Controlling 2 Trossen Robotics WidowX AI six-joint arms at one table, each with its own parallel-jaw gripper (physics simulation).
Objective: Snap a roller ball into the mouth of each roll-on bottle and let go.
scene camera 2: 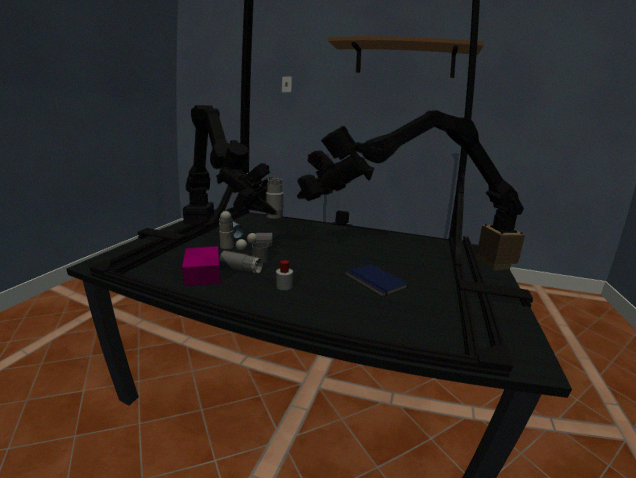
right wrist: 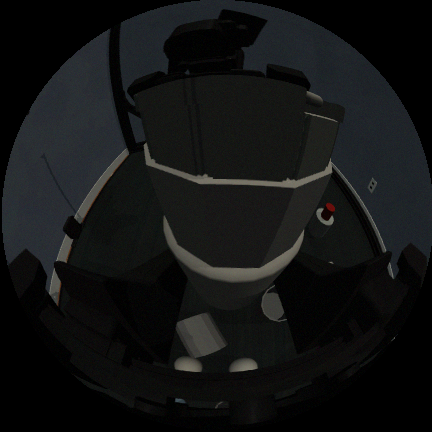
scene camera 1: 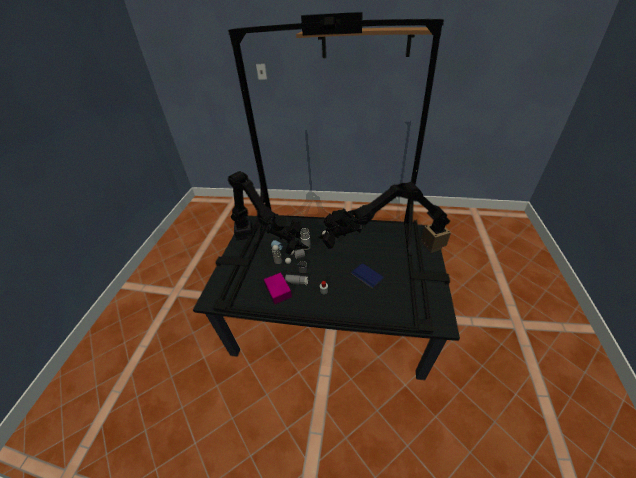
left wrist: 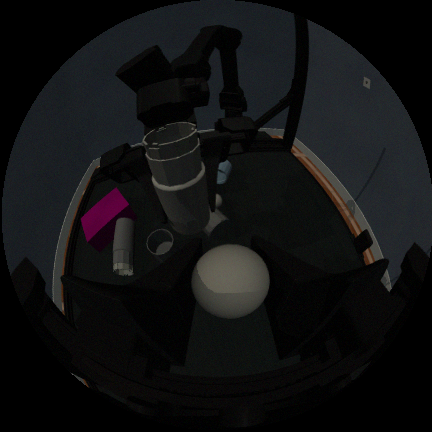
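Where they show: left gripper, between the fingertips: [scene camera 2: 301, 196] [scene camera 1: 320, 235] [left wrist: 226, 243]; right gripper, between the fingertips: [scene camera 2: 279, 210] [scene camera 1: 309, 244] [left wrist: 188, 217]; left arm's base, origin of its link: [scene camera 2: 503, 229] [scene camera 1: 437, 229]; right arm's base, origin of its link: [scene camera 2: 198, 205] [scene camera 1: 242, 225].
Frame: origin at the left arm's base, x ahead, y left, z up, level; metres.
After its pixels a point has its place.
Note:
My left gripper [scene camera 1: 325, 238] {x 0.620, y -0.121, z 0.063 m} [left wrist: 226, 243] {x 0.620, y -0.121, z 0.063 m} is shut on a white roller ball [left wrist: 230, 295] {x 0.593, y -0.096, z 0.095 m}, above the table. My right gripper [scene camera 2: 273, 209] {x 0.681, y -0.126, z 0.020 m} [right wrist: 228, 246] {x 0.681, y -0.126, z 0.020 m} is shut on an upright grey bottle [scene camera 1: 305, 237] {x 0.698, y -0.111, z 0.083 m} [scene camera 2: 275, 197] {x 0.693, y -0.108, z 0.061 m} [left wrist: 182, 195] {x 0.672, y -0.122, z 0.063 m} [right wrist: 240, 220], its mouth open and empty, held up beside the left gripper. A second bottle [scene camera 1: 277, 256] {x 0.845, y -0.179, z -0.057 m} [scene camera 2: 226, 237] {x 0.841, y -0.180, z -0.078 m} stands with a ball [scene camera 2: 225, 216] {x 0.842, y -0.185, z -0.012 m} in its mouth. A third bottle [scene camera 1: 296, 279] {x 0.790, y -0.005, z -0.073 m} [scene camera 2: 239, 261] {x 0.789, y 0.004, z -0.080 m} [left wrist: 124, 237] {x 0.787, y -0.032, z -0.073 m} lies on its side, its mouth empty. Two loose balls [scene camera 2: 241, 244] {x 0.793, y -0.150, z -0.090 m} [scene camera 2: 251, 237] {x 0.765, y -0.210, z -0.089 m} [right wrist: 188, 364] {x 0.758, y -0.218, z -0.082 m} [right wrist: 243, 365] {x 0.787, y -0.163, z -0.082 m} lie near the standing bottle.
A magenta box [scene camera 1: 277, 287] {x 0.890, y 0.017, z -0.066 m} [scene camera 2: 201, 266] {x 0.877, y 0.064, z -0.067 m} is beside the lying bottle. Grey cups [scene camera 2: 264, 238] {x 0.723, y -0.168, z -0.079 m} [scene camera 2: 260, 251] {x 0.735, y -0.063, z -0.080 m} and a pale blue cup [left wrist: 223, 171] {x 0.802, y -0.288, z -0.074 m} are near the balls. A red-topped white bottle [scene camera 1: 323, 288] {x 0.685, y 0.093, z -0.076 m} [scene camera 2: 284, 279] {x 0.679, y 0.099, z -0.087 m} and a blue book [scene camera 1: 367, 274] {x 0.443, y 0.069, z -0.104 m} [scene camera 2: 376, 278] {x 0.447, y 0.078, z -0.104 m} lie farther right.

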